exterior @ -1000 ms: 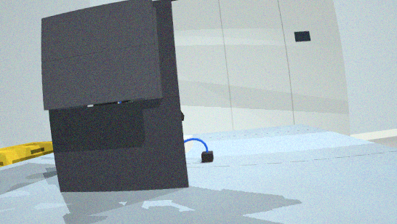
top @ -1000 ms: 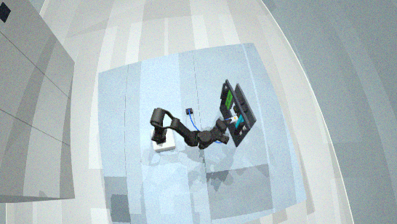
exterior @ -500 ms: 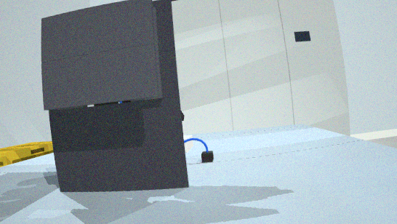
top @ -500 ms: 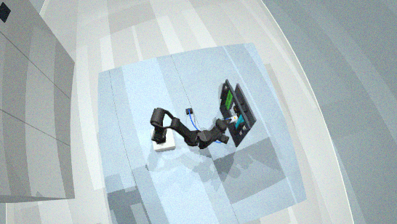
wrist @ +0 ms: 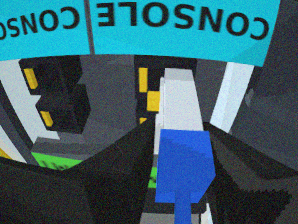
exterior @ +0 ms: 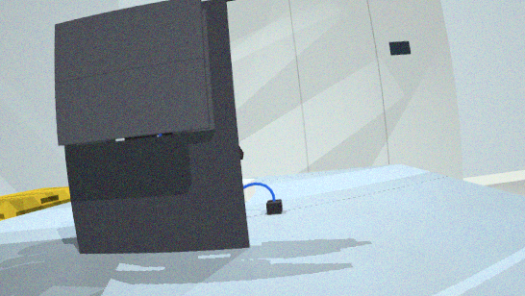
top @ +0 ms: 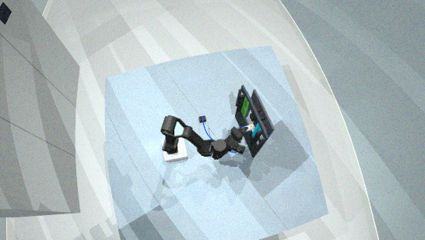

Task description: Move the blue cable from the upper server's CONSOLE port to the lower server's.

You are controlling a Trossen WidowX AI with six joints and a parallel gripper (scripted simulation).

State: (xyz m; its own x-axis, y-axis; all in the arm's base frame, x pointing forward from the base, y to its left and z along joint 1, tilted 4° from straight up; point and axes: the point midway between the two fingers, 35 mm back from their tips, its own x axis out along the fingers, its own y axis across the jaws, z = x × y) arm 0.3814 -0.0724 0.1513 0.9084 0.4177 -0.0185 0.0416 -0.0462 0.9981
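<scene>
The blue plug lies right at my gripper tip. Also, from my gripper tip: dark block 190 mm behind, 190 mm to the left, 210 mm below.
</scene>
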